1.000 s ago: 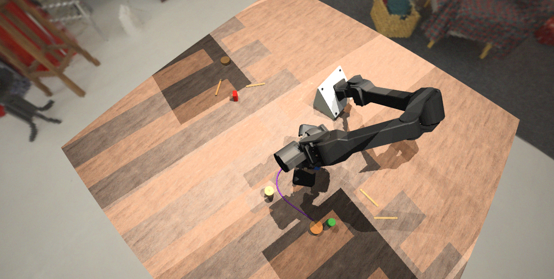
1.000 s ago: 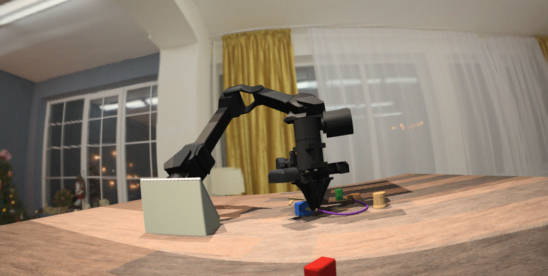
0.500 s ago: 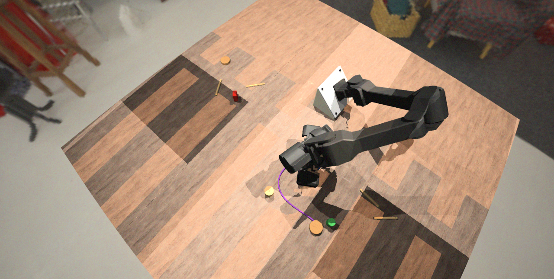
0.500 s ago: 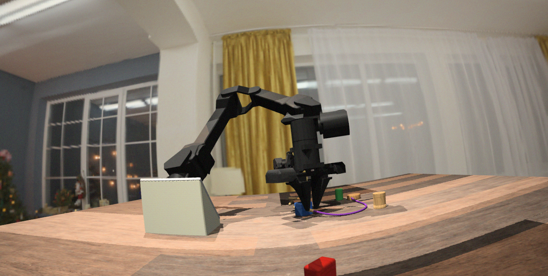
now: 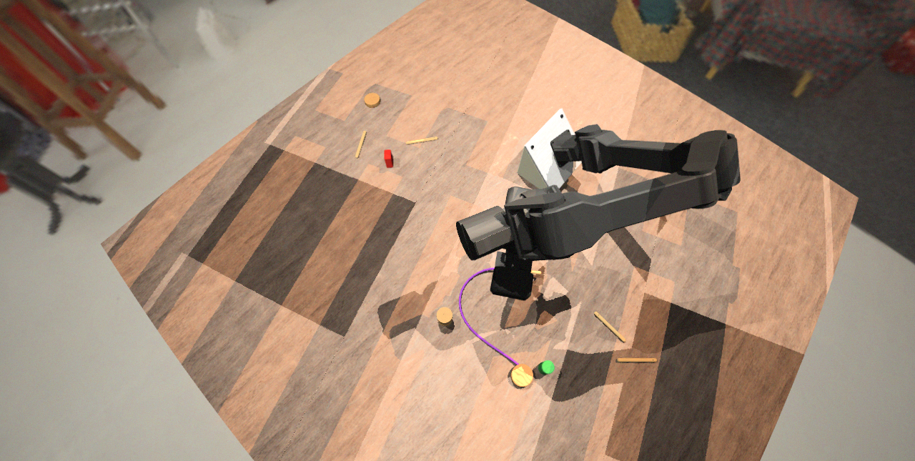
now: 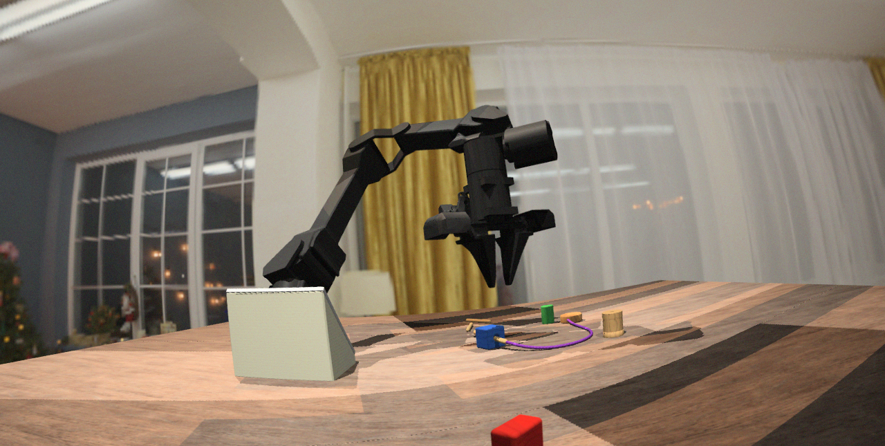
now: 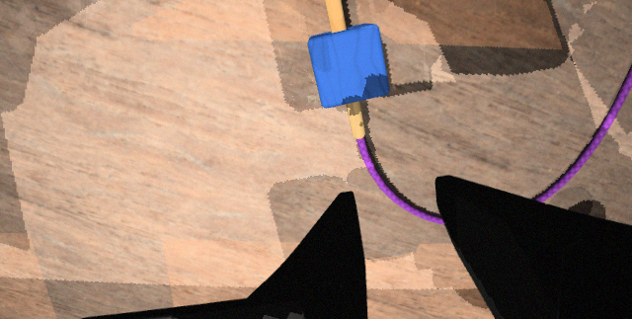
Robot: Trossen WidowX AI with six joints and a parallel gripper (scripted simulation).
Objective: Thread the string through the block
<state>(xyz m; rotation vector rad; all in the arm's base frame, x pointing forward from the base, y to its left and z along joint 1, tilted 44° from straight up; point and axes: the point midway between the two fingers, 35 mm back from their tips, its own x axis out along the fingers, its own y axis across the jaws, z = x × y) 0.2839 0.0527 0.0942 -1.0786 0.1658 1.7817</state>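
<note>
Right now the blue block is 7 cm below my gripper tip, 2 cm to the left of it and 2 cm behind it. Also, from my gripper tip: green cylinder 18 cm to the left, 8 cm ahead, 7 cm below; wooden cylinder 15 cm ahead, 7 cm below, 1 cm to the right; thin wooden stick 8 cm below, 1 cm to the left, 1 cm behind.
</note>
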